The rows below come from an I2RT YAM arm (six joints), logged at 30 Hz.
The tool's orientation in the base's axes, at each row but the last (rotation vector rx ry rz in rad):
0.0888, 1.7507, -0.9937
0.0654, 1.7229, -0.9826
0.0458, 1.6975, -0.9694
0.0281, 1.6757, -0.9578
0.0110, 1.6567, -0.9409
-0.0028, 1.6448, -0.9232
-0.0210, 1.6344, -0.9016
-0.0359, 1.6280, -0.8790
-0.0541, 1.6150, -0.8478
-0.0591, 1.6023, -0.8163
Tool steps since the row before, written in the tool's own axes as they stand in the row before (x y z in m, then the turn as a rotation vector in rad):
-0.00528, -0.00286, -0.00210, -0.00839, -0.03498, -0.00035
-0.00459, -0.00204, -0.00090, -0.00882, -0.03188, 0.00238
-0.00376, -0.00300, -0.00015, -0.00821, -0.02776, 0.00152
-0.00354, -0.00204, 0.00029, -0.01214, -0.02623, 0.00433
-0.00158, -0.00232, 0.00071, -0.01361, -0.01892, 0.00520
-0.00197, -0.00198, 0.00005, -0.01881, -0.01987, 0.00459
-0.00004, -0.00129, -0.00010, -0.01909, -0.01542, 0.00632
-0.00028, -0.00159, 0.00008, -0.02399, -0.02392, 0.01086
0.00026, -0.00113, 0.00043, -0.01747, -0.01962, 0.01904
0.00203, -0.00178, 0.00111, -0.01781, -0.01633, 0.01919
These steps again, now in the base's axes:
-0.00076, 0.00157, 0.00612, -0.01417, -0.01922, 0.02691
0.00014, 0.00113, 0.00497, -0.01036, -0.01873, 0.02533
-0.00017, -0.00027, 0.00480, -0.00926, -0.01575, 0.02251
0.00049, 0.00005, 0.00407, -0.00489, -0.01464, 0.02482
0.00000, -0.00125, 0.00261, -0.00023, -0.00953, 0.02190
-0.00027, -0.00047, 0.00274, 0.00043, -0.00741, 0.02673
-0.00065, -0.00083, 0.00075, 0.00397, -0.00509, 0.02450
-0.00055, -0.00104, 0.00111, 0.00552, -0.01114, 0.03333
-0.00016, -0.00116, 0.00040, 0.01283, -0.01512, 0.02568
-0.00020, -0.00281, -0.00076, 0.01438, -0.01257, 0.02424

